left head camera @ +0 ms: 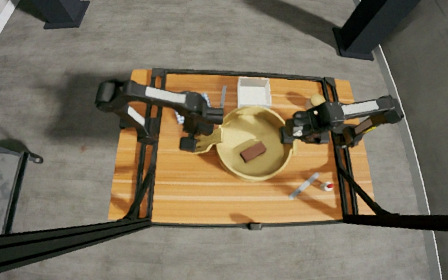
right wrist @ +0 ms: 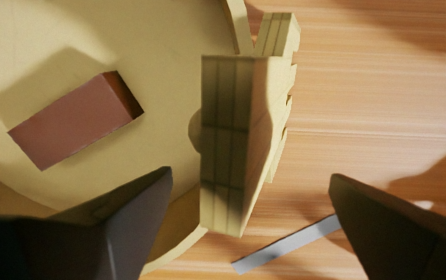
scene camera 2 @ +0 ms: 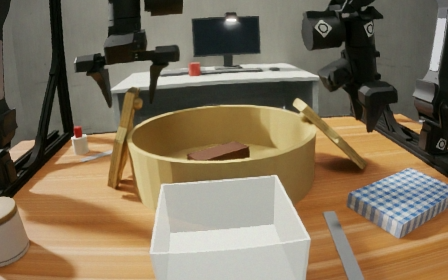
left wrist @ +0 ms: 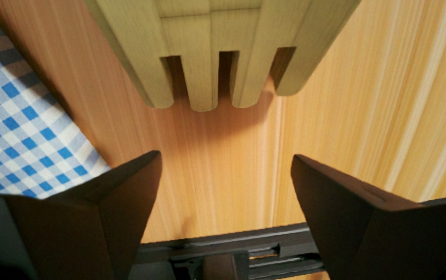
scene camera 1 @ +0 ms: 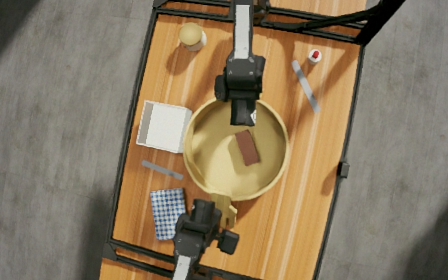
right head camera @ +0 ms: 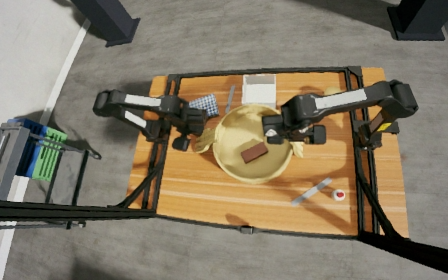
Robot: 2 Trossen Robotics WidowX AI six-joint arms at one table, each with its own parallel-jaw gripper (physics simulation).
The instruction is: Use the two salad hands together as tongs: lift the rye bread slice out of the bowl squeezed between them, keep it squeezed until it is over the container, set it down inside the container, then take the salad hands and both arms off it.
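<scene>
The rye bread slice lies flat on the floor of the round bowl. The white open container stands beside the bowl. One salad hand leans slanting against the bowl's rim, fingers down on the table. My left gripper is open and empty outward of it, near its finger ends. The other salad hand leans steeply on the opposite rim. My right gripper is open, its fingertips at either side of that hand's upper end, apart from it.
A blue checked cloth and a grey strip lie near the container. Another grey strip lies beside a red-capped bottle. A lidded jar stands at the upper left in scene camera 1.
</scene>
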